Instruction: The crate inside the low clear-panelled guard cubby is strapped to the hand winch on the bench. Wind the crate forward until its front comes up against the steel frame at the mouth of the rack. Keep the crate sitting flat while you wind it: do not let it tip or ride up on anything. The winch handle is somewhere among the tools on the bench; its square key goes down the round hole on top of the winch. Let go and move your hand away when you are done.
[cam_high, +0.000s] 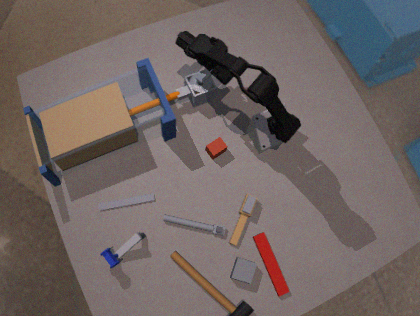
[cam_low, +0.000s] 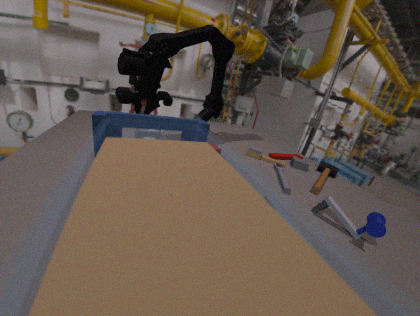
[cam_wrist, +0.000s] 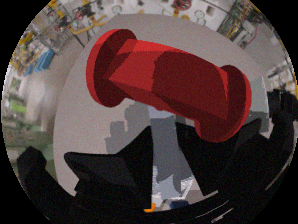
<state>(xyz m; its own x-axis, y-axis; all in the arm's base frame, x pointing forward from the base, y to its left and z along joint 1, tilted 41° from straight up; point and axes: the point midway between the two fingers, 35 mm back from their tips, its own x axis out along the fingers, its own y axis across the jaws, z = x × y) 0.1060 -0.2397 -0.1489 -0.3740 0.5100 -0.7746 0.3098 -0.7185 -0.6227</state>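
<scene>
My gripper tip is now 20 mm below the red-knobbed crank and 10 mm short of it. From my gripper tip the other things lie so: blue steel frame (230 mm ahead, 20 mm to the left); then red knob (50 mm above, 20 mm behind, 10 mm to the right); then grey winch (70 mm below, 60 mm ahead, 20 mm to the left).
</scene>
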